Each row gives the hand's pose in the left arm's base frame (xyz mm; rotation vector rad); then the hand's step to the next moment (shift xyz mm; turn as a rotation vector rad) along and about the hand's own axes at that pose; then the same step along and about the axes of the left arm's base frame.
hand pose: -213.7 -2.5 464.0 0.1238 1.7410 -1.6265
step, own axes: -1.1 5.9 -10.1 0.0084 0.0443 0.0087
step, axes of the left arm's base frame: -0.5 10.6 -5.0 0.0214 -0.0026 -0.0406
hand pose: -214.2 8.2 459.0 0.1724 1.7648 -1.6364
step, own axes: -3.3 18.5 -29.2 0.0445 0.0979 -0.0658
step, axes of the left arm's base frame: 0.7 31.3 -14.9 -0.0061 0.0625 -0.1093
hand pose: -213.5 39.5 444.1 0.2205 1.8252 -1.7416
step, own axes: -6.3 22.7 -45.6 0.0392 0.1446 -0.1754
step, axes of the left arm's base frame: 2.8 48.0 -17.9 -0.0114 0.1742 -0.1508
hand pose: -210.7 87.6 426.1 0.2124 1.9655 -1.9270
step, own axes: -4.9 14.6 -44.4 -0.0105 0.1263 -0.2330
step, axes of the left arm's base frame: 2.7 45.3 -12.3 0.0182 0.2378 -0.1162
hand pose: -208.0 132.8 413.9 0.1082 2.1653 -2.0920
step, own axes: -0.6 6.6 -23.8 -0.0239 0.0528 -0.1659
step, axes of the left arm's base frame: 0.5 24.0 -5.7 0.0240 0.1685 -0.0436
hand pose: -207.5 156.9 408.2 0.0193 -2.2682 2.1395
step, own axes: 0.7 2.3 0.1 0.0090 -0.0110 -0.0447
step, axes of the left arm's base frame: -0.8 0.0 -2.3 -0.0083 0.0440 0.0138
